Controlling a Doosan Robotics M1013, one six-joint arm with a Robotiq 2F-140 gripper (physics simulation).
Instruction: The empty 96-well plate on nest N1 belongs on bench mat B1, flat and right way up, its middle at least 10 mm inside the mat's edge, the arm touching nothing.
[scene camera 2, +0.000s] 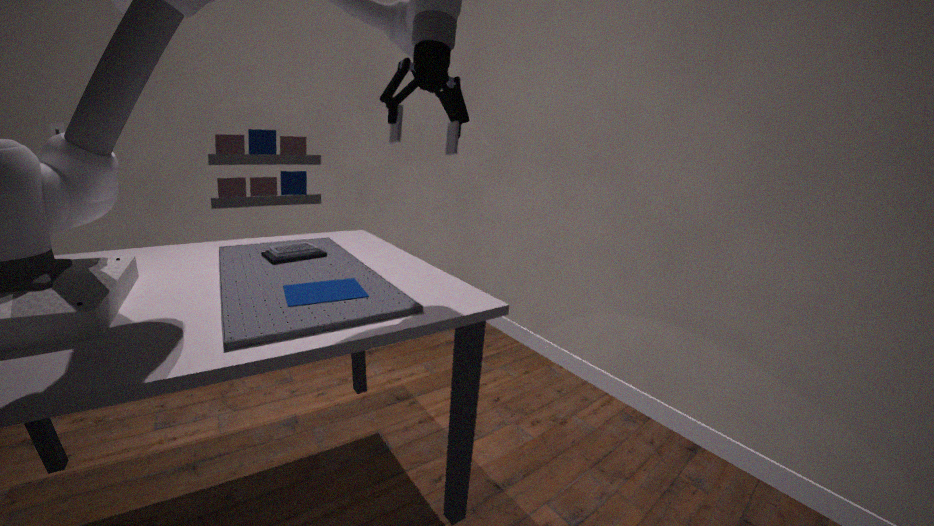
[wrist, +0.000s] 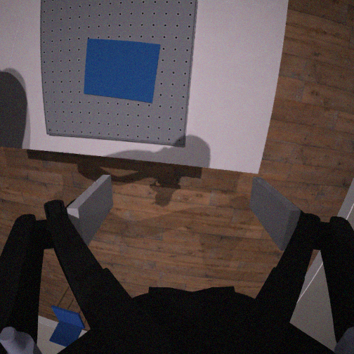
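Where they show: gripper, fingertip midpoint: (scene camera 2: 424, 148); arm's base at its link origin: (scene camera 2: 11, 279).
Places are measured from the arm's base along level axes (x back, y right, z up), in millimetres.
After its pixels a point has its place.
The 96-well plate (scene camera 2: 297, 248) @(y -86, x -638, z -26 mm) looks clear and pale and lies flat on a low dark nest (scene camera 2: 281, 259) @(y -40, x -580, z -40 mm) toward the back of the perforated board; fine detail is too small to tell. The blue bench mat (scene camera 2: 325, 292) @(y 236, x -614, z -49 mm) (wrist: 122, 70) lies flat on the board, nearer its front edge, with nothing on it. My gripper (scene camera 2: 423, 145) @(y 348, x -785, z 262 mm) (wrist: 181, 191) is wide open and empty, fingers pointing down, high above the table's height. In the wrist view the floor beyond the table edge shows between the fingers. The plate and nest do not show in the wrist view.
The grey perforated board (scene camera 2: 254, 320) @(y 308, x -451, z -51 mm) (wrist: 65, 115) lies on the white table (scene camera 2: 418, 261) @(y 76, x -959, z -64 mm) (wrist: 235, 75). The arm's base stands at the left. Two wall shelves (scene camera 2: 264, 159) (scene camera 2: 264, 201) with red and blue boxes hang behind the table. A blue object (wrist: 67, 325) shows at lower left.
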